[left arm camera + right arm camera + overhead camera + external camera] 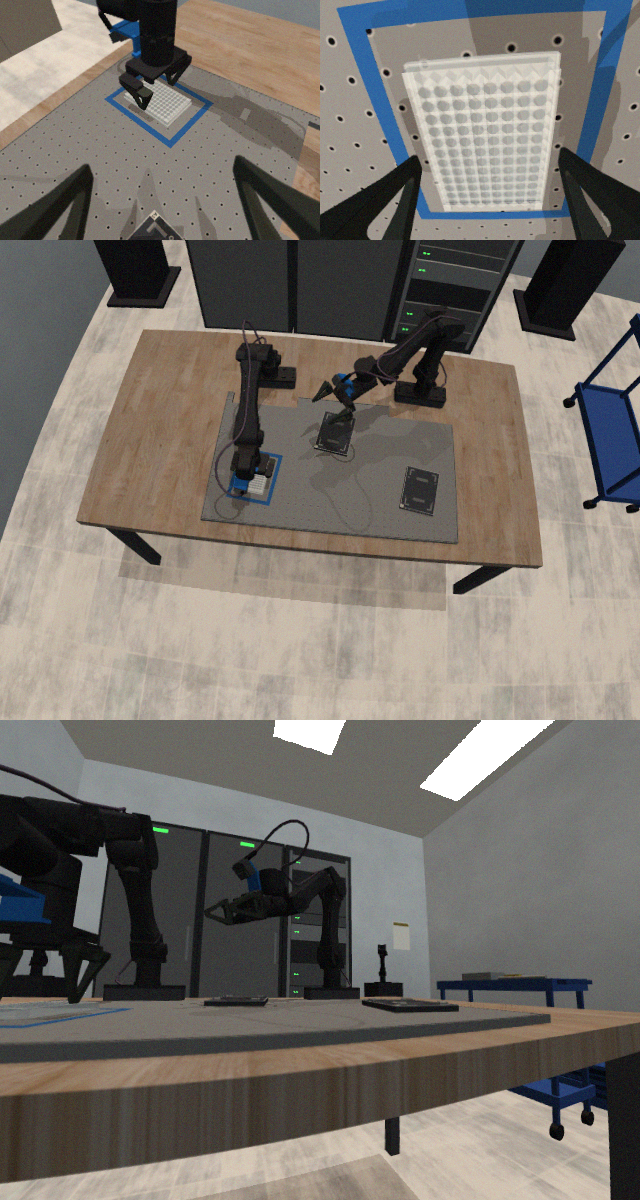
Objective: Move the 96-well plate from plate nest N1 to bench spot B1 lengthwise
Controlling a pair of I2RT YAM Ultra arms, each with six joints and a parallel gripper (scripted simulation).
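Now: right hand 20 mm above the white 96-well plate.
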